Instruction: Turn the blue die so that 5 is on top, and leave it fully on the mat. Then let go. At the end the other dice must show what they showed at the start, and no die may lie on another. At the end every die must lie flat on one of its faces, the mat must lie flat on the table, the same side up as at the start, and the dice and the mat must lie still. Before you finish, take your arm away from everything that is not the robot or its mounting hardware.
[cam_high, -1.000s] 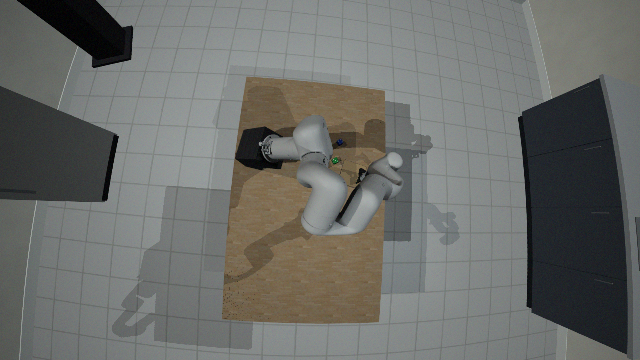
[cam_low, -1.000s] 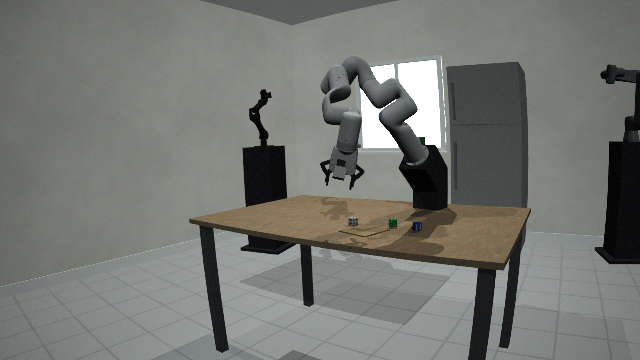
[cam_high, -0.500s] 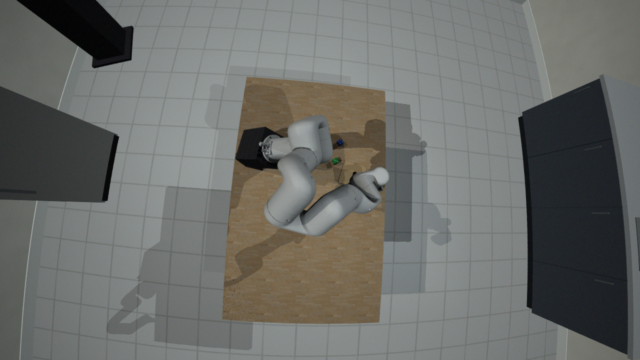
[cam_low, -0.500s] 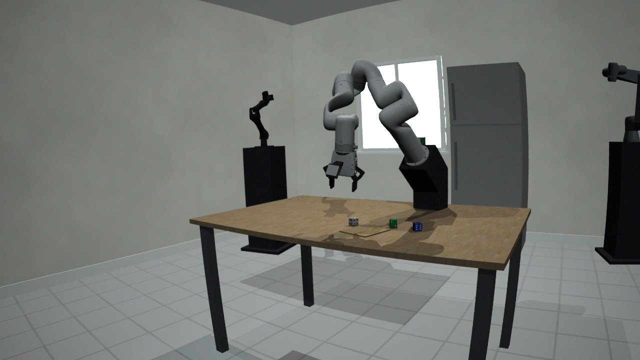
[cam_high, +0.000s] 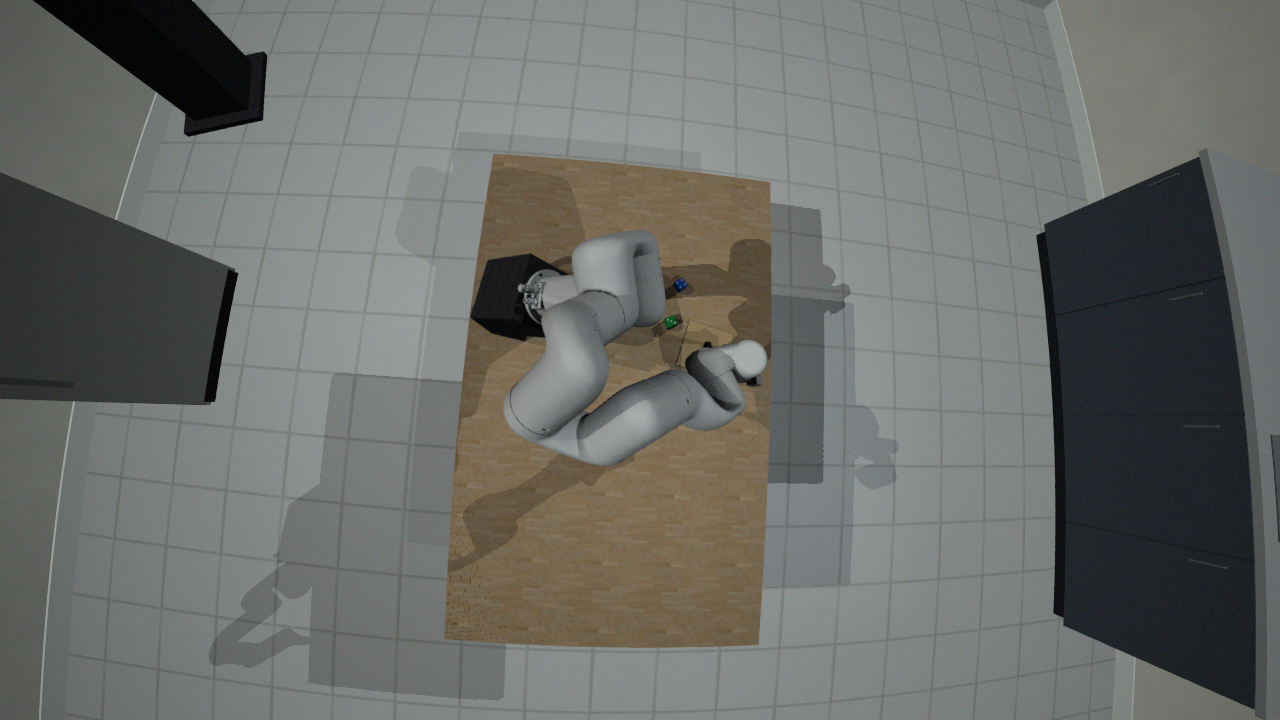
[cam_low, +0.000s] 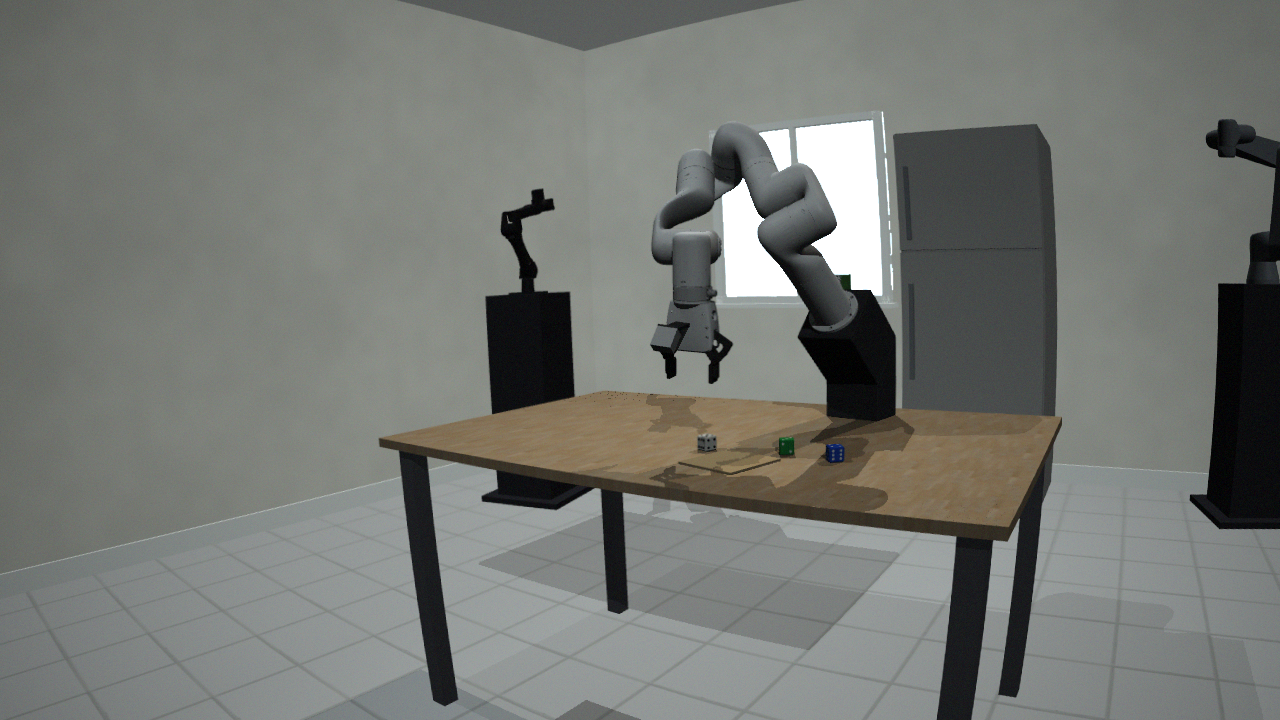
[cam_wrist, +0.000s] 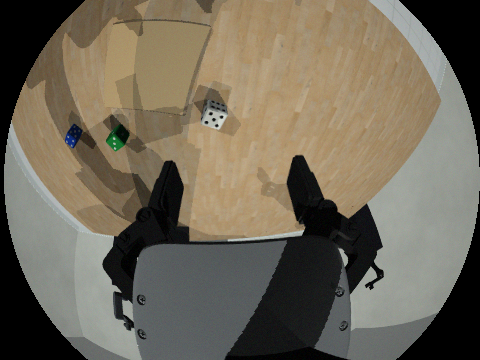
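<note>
Now: hand 30 mm past the white die, 20 mm to the right of it and 140 mm above it. Round my hand: tan mat 70 mm ahead, 100 mm to the left, 160 mm below; green die 20 mm behind, 190 mm to the left, 140 mm below; blue die 30 mm ahead, 300 mm to the left, 140 mm below.
</note>
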